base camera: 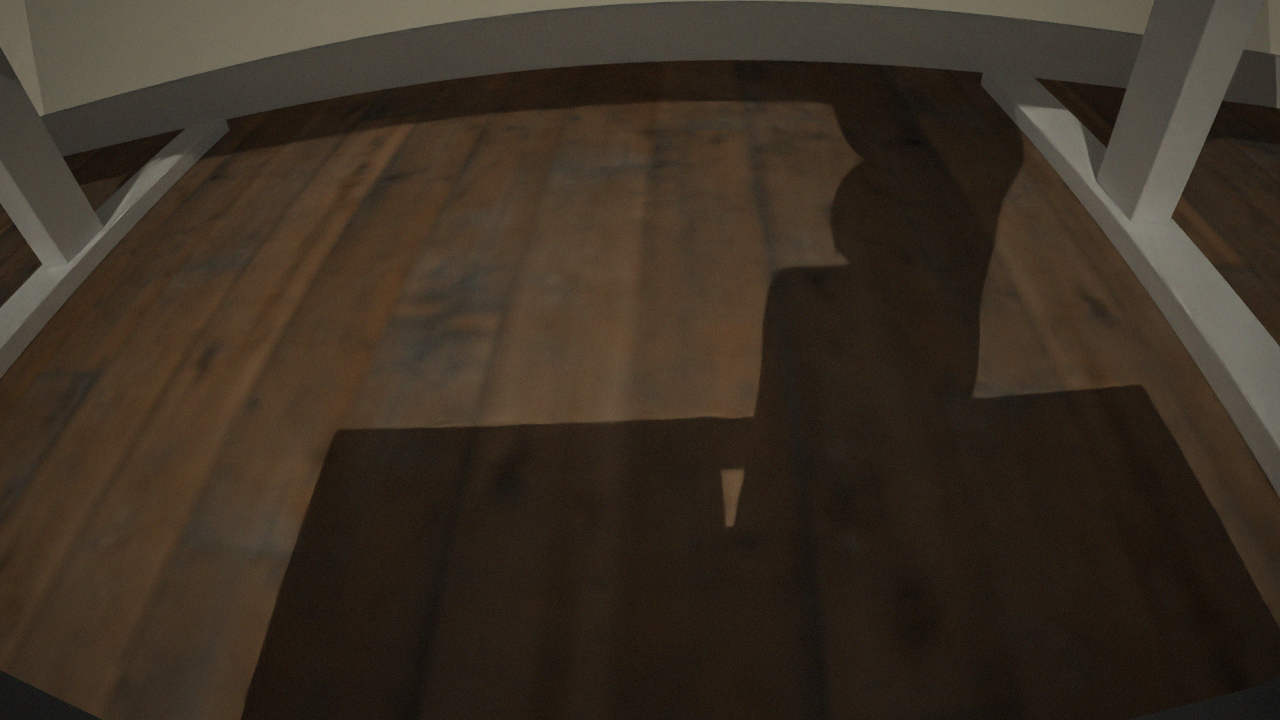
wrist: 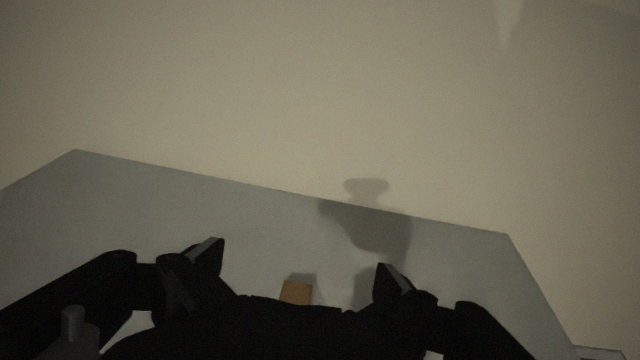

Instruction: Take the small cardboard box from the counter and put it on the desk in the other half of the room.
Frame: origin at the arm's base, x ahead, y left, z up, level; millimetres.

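Where they show: gripper, fingertip midpoint: (wrist: 299, 267).
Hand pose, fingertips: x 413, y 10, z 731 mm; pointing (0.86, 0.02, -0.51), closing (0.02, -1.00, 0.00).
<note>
After its pixels a point has its place.
The small brown cardboard box (wrist: 296, 292) {z 374, x 643, y 8 mm} rests on the pale grey top of the desk (wrist: 150, 210) {z 324, x 847, y 435 mm} in the wrist view, low and near the middle. Its lower part is hidden behind the dark gripper body. My gripper (wrist: 299, 267) {z 732, x 413, y 10 mm} is open and empty, its fingers wide apart. It is raised well clear of the box, which looks small beyond it. In the base camera view the white legs of the desk (base camera: 1181, 116) {z -254, x 589, y -478 mm} show, but the box and gripper do not. The counter cannot be made out in either view.
A beige wall (wrist: 320, 90) {z 651, x 1073, y 33 mm} rises behind the desk's far edge. In the base camera view, white floor rails (base camera: 1181, 268) run along both sides over the wooden floor (base camera: 572, 340) {z -396, x 481, y 68 mm}, with a grey baseboard (base camera: 671, 35) {z -356, x 1056, y -30 mm} behind. Shadows of the robot fall on floor, desk and wall.
</note>
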